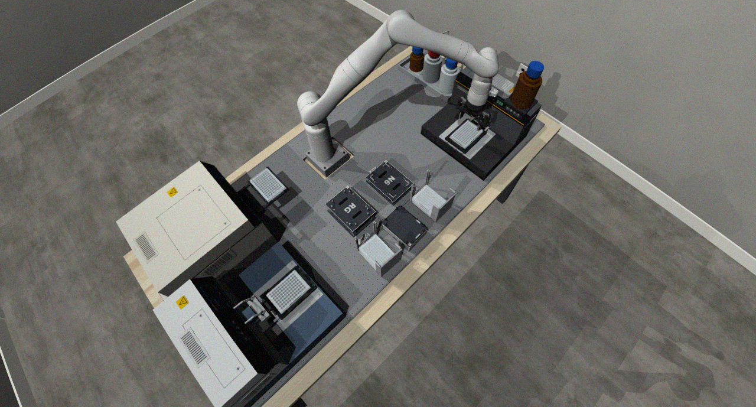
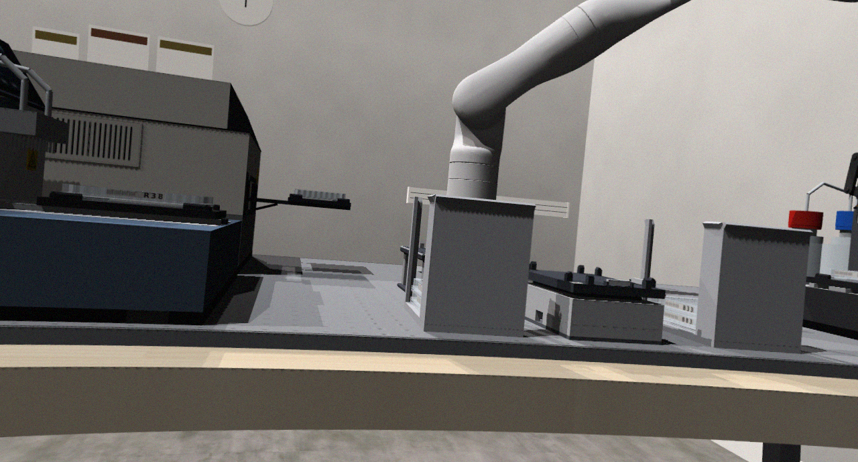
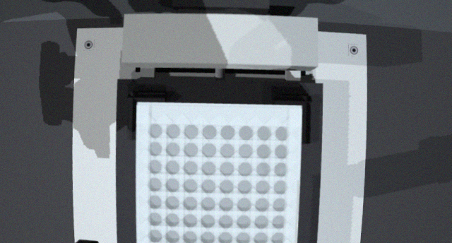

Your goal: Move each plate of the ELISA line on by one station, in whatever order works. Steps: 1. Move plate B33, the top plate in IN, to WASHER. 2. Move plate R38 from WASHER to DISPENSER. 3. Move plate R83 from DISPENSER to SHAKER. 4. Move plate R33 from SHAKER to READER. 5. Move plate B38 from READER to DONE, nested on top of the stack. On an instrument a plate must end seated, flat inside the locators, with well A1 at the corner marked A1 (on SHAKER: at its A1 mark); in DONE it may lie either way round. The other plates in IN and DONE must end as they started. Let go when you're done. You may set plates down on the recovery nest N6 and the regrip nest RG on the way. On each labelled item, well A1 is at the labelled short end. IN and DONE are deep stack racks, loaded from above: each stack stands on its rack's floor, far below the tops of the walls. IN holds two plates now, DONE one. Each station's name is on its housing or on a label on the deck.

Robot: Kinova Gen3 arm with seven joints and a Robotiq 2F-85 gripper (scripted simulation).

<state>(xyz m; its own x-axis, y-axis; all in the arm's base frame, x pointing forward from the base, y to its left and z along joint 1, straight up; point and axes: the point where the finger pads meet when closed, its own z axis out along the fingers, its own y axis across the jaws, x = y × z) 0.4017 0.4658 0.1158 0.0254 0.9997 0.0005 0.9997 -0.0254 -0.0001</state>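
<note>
Right now the plate R83 is 8 cm below my hand. Also, from my hand: plate B33 (8 cm ahead, 33 cm to the right, 13 cm below); then nest N6 (10 cm behind, 37 cm to the right, 12 cm below); then brown bottle (11 cm ahead, 17 cm to the left, 14 cm above).
</note>
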